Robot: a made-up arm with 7 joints. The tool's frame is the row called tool. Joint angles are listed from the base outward. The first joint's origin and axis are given. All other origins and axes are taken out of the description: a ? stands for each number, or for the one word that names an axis. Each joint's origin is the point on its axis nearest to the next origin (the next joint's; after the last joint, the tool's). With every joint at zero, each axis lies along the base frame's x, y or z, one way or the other. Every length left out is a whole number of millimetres.
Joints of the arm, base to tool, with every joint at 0 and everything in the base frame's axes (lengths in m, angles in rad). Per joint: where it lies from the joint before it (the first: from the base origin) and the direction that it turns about. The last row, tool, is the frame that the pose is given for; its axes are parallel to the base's.
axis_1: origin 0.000 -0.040 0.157 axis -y
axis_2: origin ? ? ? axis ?
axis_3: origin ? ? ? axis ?
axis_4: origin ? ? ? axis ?
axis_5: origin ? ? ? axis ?
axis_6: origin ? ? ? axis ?
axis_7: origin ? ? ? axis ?
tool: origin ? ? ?
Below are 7 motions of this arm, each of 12 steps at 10 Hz.
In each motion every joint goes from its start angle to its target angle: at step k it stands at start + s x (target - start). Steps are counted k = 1, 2, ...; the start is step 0. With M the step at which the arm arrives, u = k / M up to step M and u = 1 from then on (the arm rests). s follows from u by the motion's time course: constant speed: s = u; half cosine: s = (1 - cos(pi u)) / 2; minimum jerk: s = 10 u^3 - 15 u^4 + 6 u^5.
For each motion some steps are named. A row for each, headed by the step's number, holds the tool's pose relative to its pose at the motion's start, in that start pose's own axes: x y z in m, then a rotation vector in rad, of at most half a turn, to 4 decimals.
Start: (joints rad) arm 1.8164 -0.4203 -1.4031 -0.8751 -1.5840 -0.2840 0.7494
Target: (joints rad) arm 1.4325 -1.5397 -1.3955 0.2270 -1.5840 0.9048 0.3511
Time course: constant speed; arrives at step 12
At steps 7, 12:
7: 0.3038 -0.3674 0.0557 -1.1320 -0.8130 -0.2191
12: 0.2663 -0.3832 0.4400 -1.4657 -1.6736 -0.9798

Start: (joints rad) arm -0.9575 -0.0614 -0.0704 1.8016 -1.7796 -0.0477 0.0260
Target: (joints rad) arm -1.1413 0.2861 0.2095 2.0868 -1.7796 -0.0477 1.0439
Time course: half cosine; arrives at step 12
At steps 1, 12:
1: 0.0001 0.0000 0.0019 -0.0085 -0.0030 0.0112
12: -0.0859 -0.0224 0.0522 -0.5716 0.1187 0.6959

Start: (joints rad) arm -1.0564 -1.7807 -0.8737 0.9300 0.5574 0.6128 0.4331
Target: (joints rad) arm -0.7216 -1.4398 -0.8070 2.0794 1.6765 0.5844 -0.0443
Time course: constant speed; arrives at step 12
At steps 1, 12:
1: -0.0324 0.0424 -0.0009 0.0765 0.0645 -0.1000
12: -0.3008 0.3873 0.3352 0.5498 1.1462 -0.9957

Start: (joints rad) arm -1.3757 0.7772 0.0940 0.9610 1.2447 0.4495 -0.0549
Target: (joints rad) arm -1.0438 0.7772 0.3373 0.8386 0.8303 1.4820 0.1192
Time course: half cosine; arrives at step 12
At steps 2, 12:
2: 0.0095 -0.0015 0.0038 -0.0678 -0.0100 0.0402
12: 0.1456 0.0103 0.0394 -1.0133 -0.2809 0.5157

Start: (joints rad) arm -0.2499 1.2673 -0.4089 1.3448 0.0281 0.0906 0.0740
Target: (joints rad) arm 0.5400 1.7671 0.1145 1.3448 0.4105 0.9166 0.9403
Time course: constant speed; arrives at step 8
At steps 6, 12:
6: 0.3203 0.5971 -0.0926 -0.0246 -0.0125 -0.0920
12: 0.4617 0.8147 -0.0069 0.1348 0.1056 -0.0642

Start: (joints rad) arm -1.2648 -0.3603 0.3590 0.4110 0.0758 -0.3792 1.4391
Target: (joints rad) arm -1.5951 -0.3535 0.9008 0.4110 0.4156 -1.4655 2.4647
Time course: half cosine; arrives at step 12
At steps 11, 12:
11: 0.4069 0.2383 0.6459 -0.2854 -0.7883 -0.0872
12: 0.4149 0.2377 0.6550 -0.3024 -0.7896 -0.0905

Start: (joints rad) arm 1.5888 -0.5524 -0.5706 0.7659 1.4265 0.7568 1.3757
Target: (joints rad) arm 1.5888 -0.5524 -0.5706 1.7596 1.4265 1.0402 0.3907
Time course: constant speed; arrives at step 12
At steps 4, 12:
4: -0.1027 0.1024 0.0402 0.1963 0.1228 -0.0908
12: -0.3857 0.1959 0.1737 0.3891 0.4678 -0.1848

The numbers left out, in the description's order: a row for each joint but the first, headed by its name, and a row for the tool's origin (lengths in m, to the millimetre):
axis_2: xyz -0.064 0.000 -0.075, axis -z
axis_3: xyz -0.048 0.258 0.000, axis +y
axis_4: xyz -0.061 0.000 0.139, axis +x
axis_5: xyz 0.000 -0.077 -0.409, axis -z
axis_6: xyz -0.399 -0.374 0.000, axis -x
axis_7: xyz 0.000 0.044 -0.051, axis +z
tool: xyz 0.290 -0.068 0.000

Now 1 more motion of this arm.
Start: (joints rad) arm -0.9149 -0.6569 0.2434 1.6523 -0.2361 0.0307 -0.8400
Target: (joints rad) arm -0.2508 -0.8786 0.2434 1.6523 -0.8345 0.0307 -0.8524
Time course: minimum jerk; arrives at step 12
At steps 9, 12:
9: 0.5856 0.2150 0.2983 -0.4515 -0.0525 0.9505
12: 0.6255 0.2656 0.3257 -0.5126 -0.0474 1.0529

